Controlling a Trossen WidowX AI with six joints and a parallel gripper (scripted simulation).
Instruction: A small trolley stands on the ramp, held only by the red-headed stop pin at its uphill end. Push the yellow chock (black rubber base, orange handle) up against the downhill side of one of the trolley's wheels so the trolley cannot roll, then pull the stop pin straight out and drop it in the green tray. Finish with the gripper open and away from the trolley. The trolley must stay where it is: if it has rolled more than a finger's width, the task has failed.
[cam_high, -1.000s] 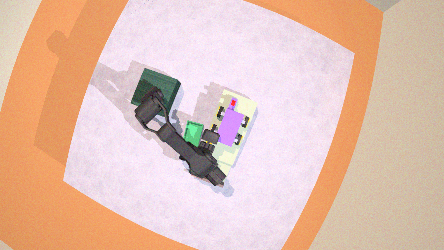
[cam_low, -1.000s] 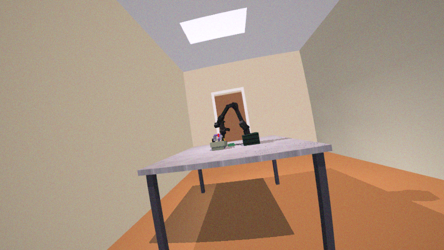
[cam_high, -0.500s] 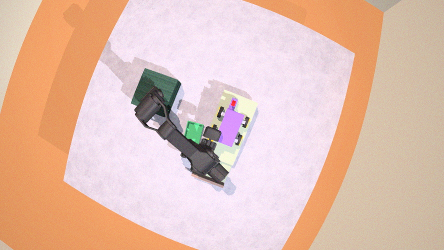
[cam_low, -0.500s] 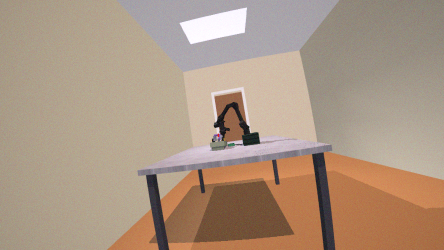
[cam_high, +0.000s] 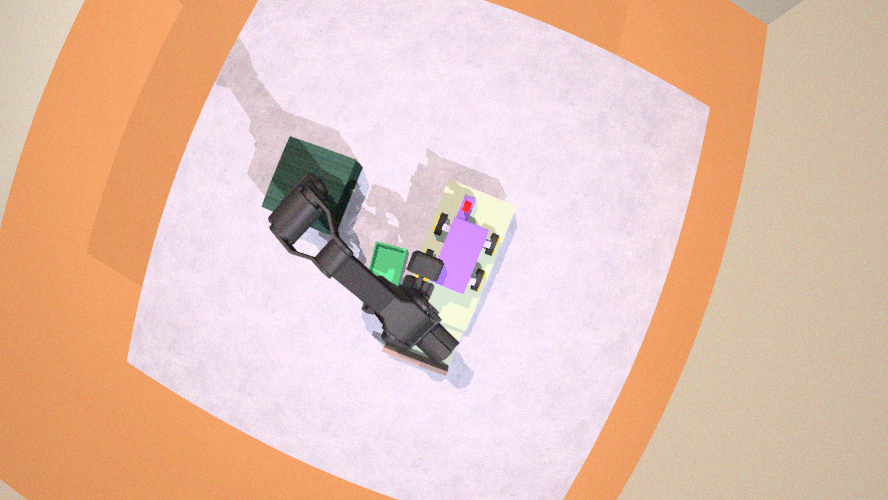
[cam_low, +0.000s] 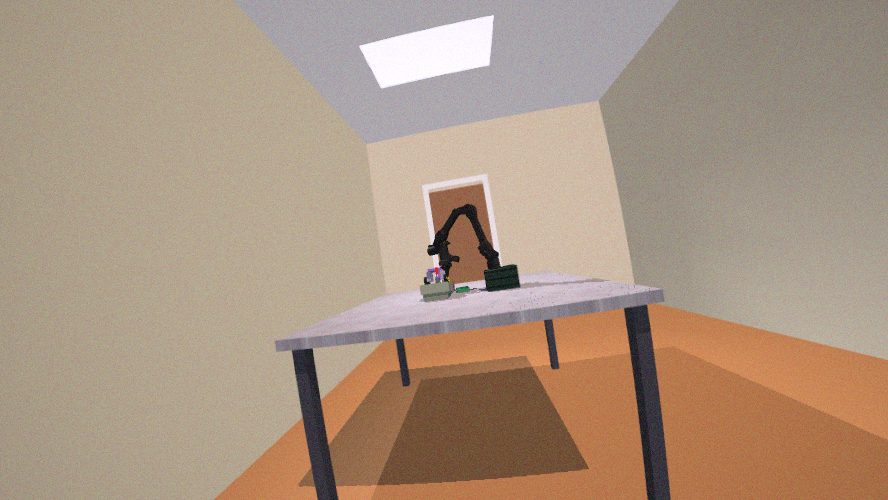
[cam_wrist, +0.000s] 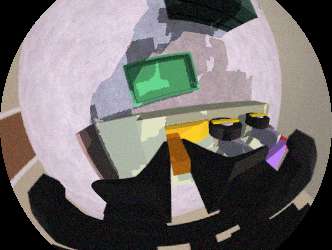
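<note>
My gripper tip is now 20 mm to the right of the yellow chock. Also, from my gripper tip: purple-topped trolley (110 mm to the left, 50 mm ahead, 20 mm above); then ramp (100 mm to the left, 50 mm ahead, 40 mm below); then green tray (100 mm below, 80 mm behind, 10 mm to the left).
</note>
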